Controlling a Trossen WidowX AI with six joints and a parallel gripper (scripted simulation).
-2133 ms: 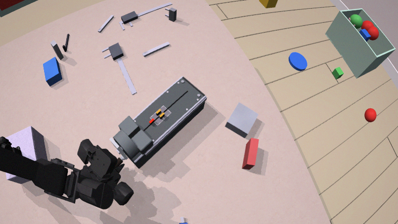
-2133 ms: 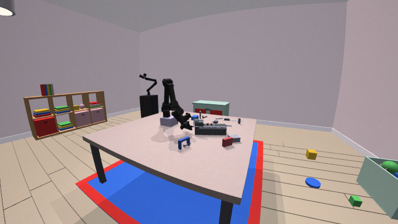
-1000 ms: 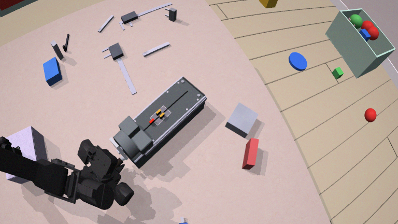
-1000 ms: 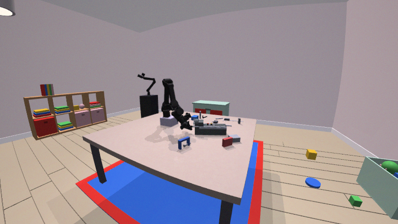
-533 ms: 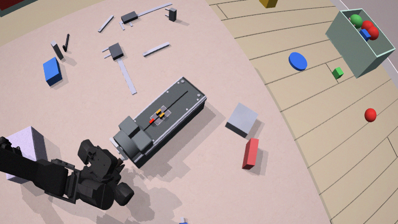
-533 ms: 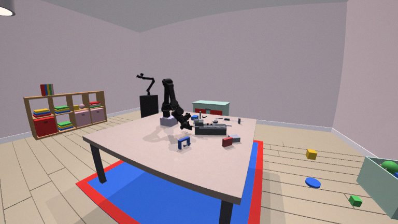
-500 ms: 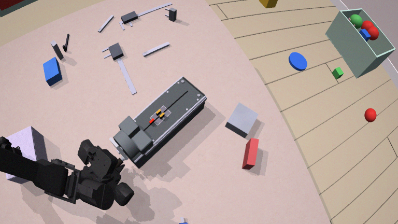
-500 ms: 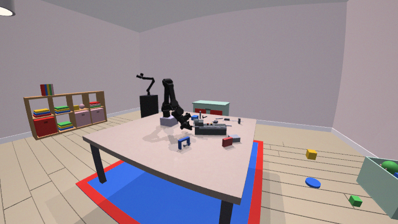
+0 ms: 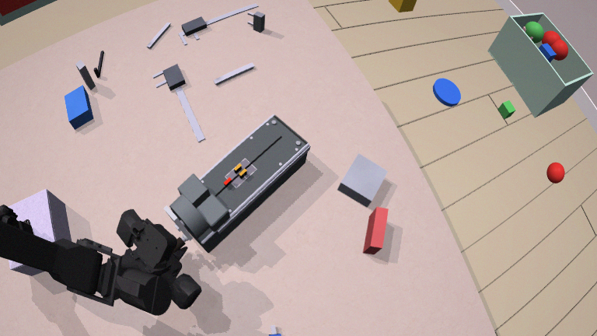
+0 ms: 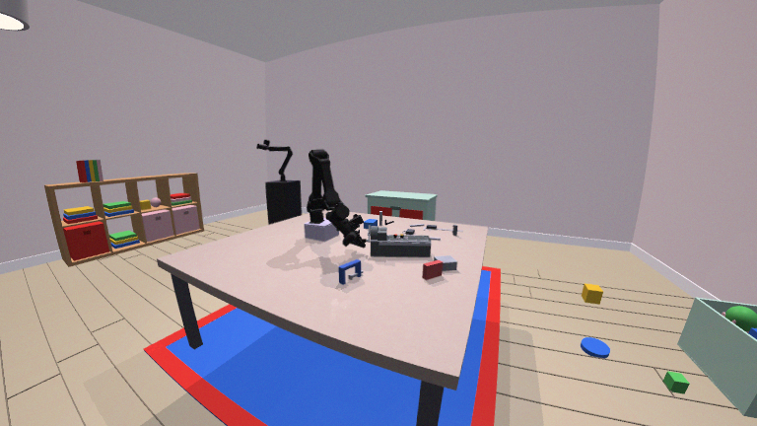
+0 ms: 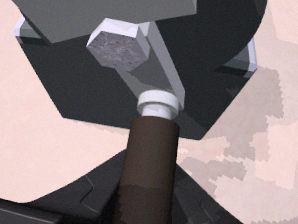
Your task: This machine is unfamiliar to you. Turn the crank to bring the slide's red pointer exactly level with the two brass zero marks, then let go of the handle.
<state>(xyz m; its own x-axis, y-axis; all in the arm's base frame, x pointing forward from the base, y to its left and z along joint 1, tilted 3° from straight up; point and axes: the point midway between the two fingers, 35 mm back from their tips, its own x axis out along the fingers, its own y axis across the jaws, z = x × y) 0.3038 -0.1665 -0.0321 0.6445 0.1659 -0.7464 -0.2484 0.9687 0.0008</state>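
Right now the dark brown crank handle is 30 mm above my gripper tip, 20 mm behind it and 10 mm to the right of it. The rest, counted from my gripper tip: red pointer (130 mm ahead, 50 mm above, 40 mm to the left); red block (310 mm ahead, 150 mm to the right, 10 mm below); grey block (350 mm ahead, 60 mm to the right, 20 mm below).
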